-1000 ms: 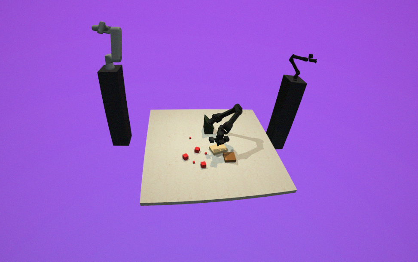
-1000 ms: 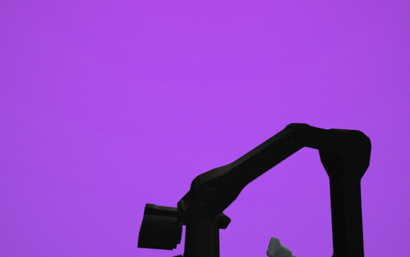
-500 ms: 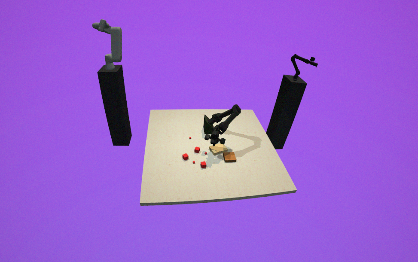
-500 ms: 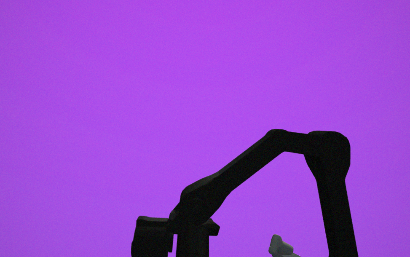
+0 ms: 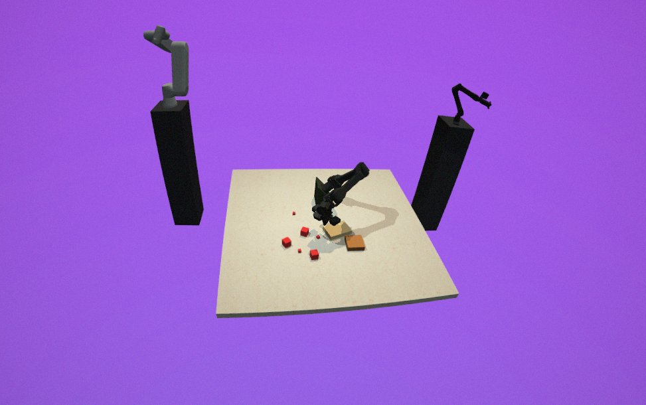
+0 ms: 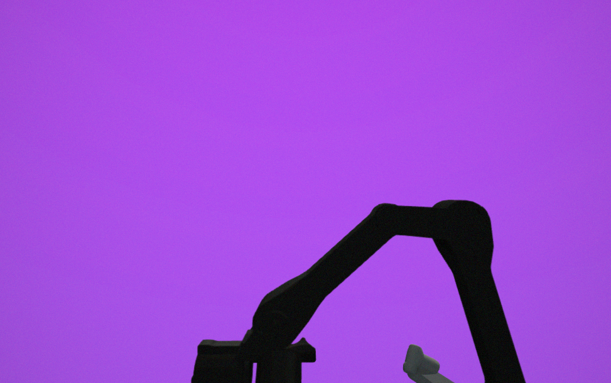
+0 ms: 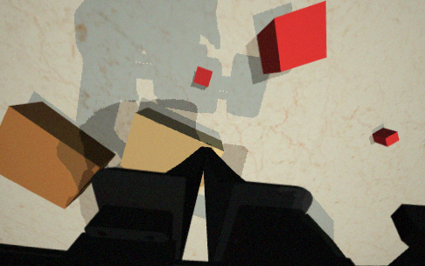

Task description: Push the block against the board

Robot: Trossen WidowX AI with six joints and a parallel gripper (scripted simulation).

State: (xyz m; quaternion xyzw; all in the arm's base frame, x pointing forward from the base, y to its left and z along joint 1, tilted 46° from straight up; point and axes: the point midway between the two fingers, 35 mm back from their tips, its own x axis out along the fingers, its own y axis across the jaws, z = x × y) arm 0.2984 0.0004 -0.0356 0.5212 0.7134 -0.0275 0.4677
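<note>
The pale tan board is 10 mm behind my gripper tip, 90 mm to the left of it and 50 mm below it. Also, from my gripper tip: orange piece 110 mm ahead, 170 mm to the left, 50 mm below.
</note>
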